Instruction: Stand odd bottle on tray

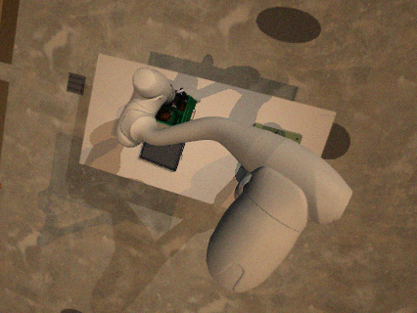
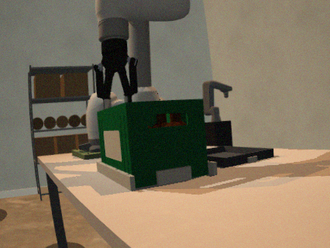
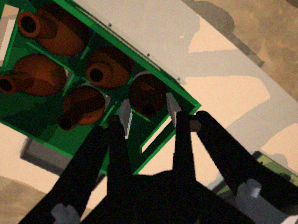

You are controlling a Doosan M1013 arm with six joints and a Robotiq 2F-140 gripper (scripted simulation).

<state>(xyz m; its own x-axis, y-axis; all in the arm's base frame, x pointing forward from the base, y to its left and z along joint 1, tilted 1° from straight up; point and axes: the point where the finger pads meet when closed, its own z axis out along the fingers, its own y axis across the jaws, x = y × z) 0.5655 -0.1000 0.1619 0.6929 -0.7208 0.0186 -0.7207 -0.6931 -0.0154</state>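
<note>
Right now my hand is 90 mm above the brown bottle and 80 mm short of it. From my hand the other things lie so: green crate 90 mm below, 90 mm ahead, 40 mm to the left; then dark tray 310 mm to the left, 160 mm below, 70 mm ahead.
</note>
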